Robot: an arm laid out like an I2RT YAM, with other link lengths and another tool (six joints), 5 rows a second.
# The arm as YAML. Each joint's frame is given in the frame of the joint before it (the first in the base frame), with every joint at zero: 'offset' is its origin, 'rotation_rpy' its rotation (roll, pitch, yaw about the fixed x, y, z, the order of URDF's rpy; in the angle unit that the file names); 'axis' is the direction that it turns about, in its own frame. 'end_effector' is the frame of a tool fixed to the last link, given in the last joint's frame.
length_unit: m
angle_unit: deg
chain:
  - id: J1
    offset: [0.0, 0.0, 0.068]
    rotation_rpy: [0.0, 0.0, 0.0]
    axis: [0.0, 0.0, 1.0]
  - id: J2
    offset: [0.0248, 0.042, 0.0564]
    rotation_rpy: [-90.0, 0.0, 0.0]
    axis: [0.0, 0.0, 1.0]
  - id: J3
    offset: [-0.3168, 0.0, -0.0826]
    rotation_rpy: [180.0, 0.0, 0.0]
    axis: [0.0, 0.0, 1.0]
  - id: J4
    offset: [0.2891, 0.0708, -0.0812]
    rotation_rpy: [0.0, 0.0, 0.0]
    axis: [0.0, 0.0, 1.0]
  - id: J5
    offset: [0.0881, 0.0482, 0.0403]
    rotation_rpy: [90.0, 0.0, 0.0]
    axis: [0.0, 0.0, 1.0]
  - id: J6
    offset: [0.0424, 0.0, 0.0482]
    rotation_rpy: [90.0, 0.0, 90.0]
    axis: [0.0, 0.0, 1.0]
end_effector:
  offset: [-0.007, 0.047, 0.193]
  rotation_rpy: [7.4, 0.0, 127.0]
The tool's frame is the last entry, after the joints.
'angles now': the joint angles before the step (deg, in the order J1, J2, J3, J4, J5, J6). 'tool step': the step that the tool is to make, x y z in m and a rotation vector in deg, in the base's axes. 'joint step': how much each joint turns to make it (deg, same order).
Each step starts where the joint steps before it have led.
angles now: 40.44, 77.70, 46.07, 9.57, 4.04, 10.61
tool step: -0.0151, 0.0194, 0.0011, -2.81, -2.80, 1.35
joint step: 5.09, 0.33, 0.09, 0.63, 4.95, -2.30
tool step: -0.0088, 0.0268, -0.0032, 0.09, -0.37, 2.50
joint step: 2.85, 2.62, 1.08, 1.87, 0.40, -0.07
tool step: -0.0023, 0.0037, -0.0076, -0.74, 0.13, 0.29
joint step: 0.69, 0.90, -0.21, 0.51, 0.51, -0.22
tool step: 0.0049, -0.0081, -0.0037, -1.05, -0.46, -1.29
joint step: -0.37, -0.02, -0.43, 0.04, 1.24, -0.62
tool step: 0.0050, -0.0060, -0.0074, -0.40, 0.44, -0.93
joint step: -0.79, 0.56, -0.46, 0.40, 0.11, 0.11
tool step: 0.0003, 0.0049, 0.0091, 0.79, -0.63, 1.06
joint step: -0.13, -0.26, 0.63, 0.19, -1.12, -0.40
